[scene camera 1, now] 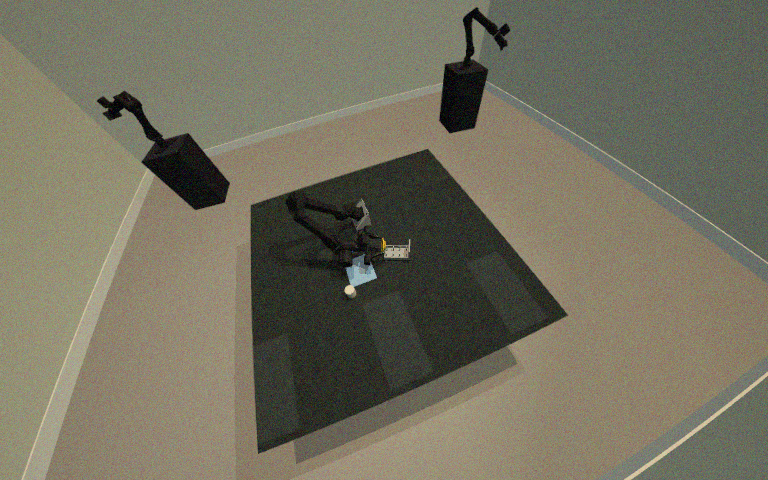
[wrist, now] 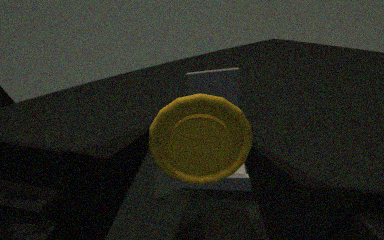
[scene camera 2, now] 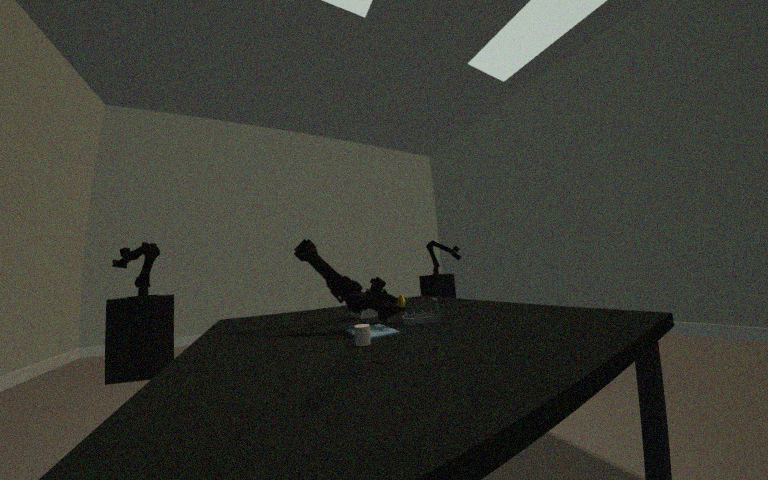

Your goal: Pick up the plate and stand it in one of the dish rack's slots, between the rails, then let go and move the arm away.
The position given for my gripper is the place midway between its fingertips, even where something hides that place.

My gripper point(scene camera 2: 402, 304) carries a yellow plate point(wrist: 199, 139).
My gripper is seen too in the wrist view point(wrist: 199, 138).
